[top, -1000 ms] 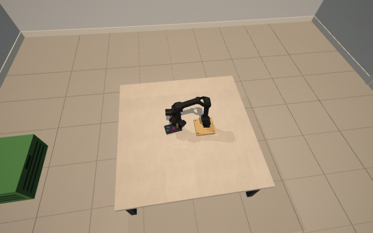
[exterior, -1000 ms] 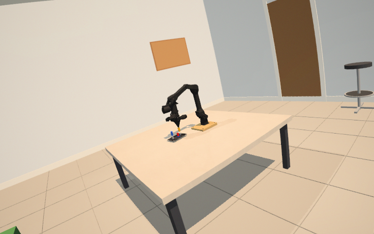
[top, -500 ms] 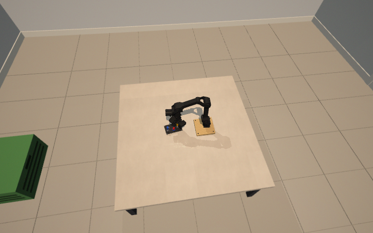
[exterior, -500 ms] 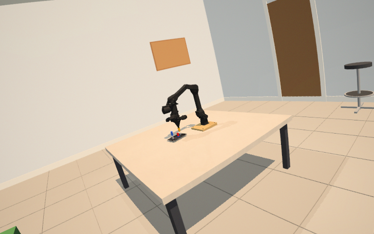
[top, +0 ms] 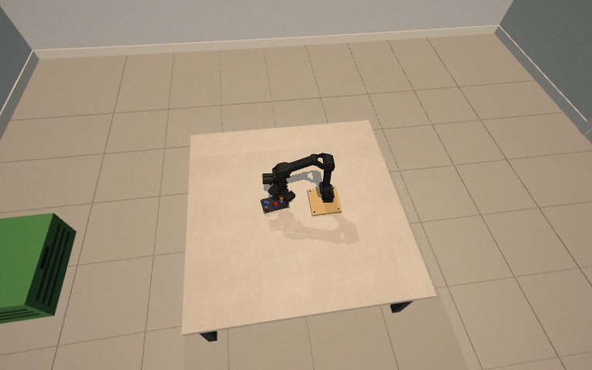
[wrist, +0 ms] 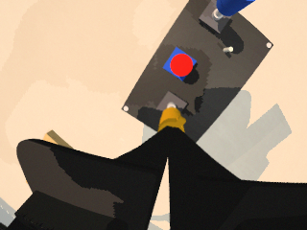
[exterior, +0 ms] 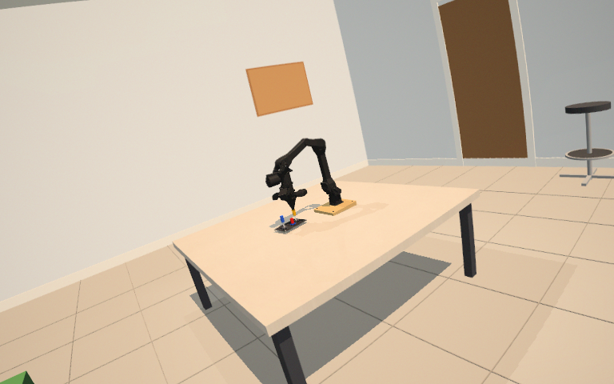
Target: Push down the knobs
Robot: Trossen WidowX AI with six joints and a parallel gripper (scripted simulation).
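My gripper tip is now 10 mm above the yellow knob. The rest, counted from my gripper tip: blue knob 90 mm ahead, 40 mm to the left, 20 mm below.
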